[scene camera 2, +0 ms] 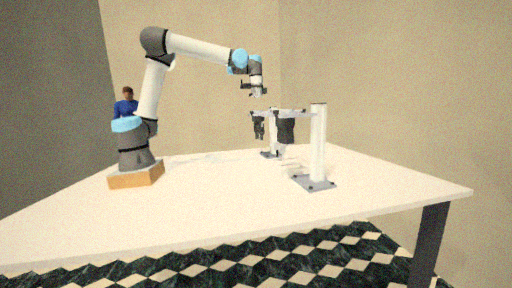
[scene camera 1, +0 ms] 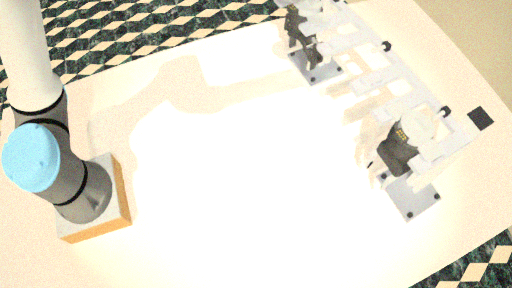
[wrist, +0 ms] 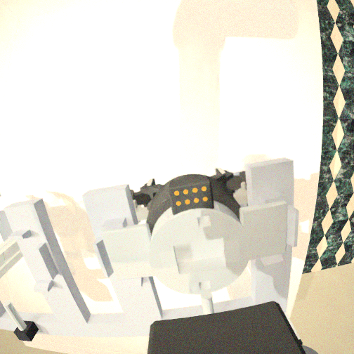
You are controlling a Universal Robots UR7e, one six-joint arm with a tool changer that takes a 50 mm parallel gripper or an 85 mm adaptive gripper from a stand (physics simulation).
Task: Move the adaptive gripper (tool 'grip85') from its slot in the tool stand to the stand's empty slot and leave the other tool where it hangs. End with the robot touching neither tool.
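Pixels of known places: hand at its tool point: (scene camera 2: 257,96); arm's base at its link origin: (scene camera 2: 138,166) (scene camera 1: 84,193).
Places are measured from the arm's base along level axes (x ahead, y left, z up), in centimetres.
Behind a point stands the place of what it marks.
The adaptive gripper (scene camera 1: 295,25) (scene camera 2: 258,127) (wrist: 225,200) hangs upright in the far end slot of the tool stand (scene camera 1: 420,85) @[x 73.5, y -9.8, z 21.1 cm] (scene camera 2: 318,145) @[x 77.5, y -23.5, z 8.9 cm] (wrist: 120,322), its light coupling plate (wrist: 165,250) resting between two stand arms. Its finger linkages are spread, partly hidden below. The robot's wrist end (scene camera 2: 256,92) carries no tool and hovers above that slot, with a visible gap to the adaptive gripper. The other tool (scene camera 1: 397,152) @[x 62.9, y -19.8, z 18.0 cm] (scene camera 2: 285,131) @[x 65.4, y -21.4, z 14.7 cm], a dark round-bodied gripper with light fingers, hangs in the near end slot. The middle slot, beside this bar (scene camera 1: 370,82) @[x 63.8, y -6.2, z 21.0 cm] (wrist: 25,220), holds no tool.
Black pins (scene camera 1: 386,46) @[x 71.1, y 0.3, z 22.5 cm] (wrist: 26,331) stick out at the stand's back rail. The near post's foot plate (scene camera 1: 410,197) @[x 75.0, y -24.1, z -5.9 cm] (scene camera 2: 314,183) @[x 75.8, y -24.5, z -5.9 cm] is bolted to the table (scene camera 2: 200,215) @[x 34.5, y -34.5, z -7.1 cm]. A small black square (scene camera 1: 480,118) @[x 78.1, y -21.5, z 24.5 cm] lies behind the stand. A person in blue (scene camera 2: 126,108) stands behind the robot base.
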